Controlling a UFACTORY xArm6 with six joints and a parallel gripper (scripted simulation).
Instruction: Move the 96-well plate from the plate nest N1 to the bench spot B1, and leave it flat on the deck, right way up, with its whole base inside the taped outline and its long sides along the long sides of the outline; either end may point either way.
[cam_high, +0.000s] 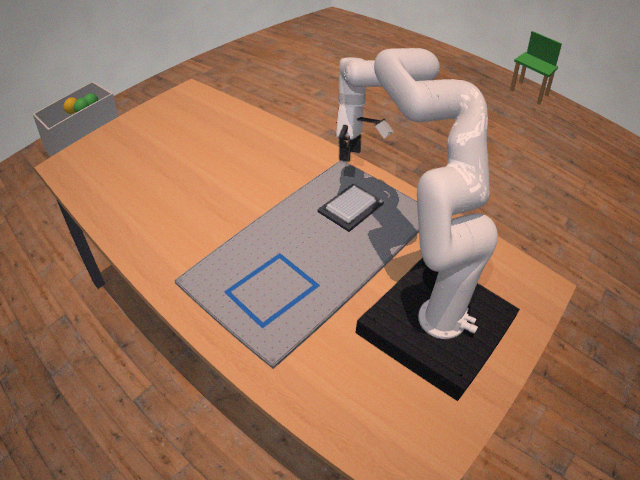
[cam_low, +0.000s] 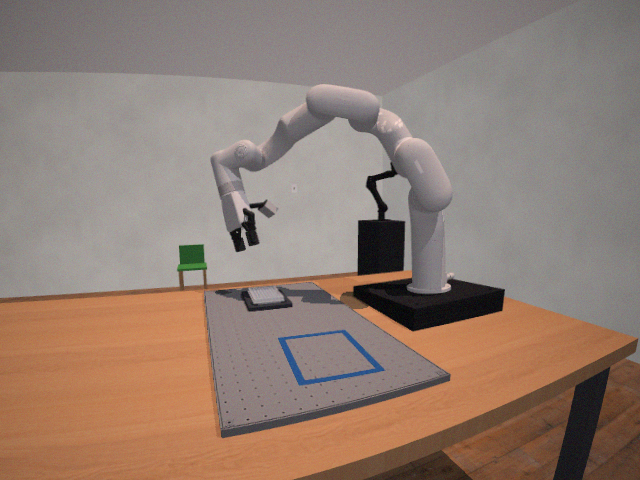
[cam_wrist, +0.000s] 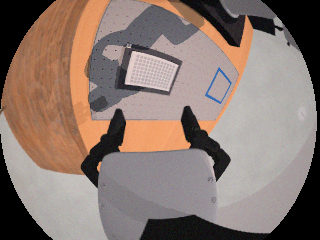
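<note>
My hand is 40 mm past the white 96-well plate, 40 mm to the right of it and 140 mm above it. From my hand the other things lie so: black plate nest (40 mm behind, 40 mm to the left, 160 mm below).
</note>
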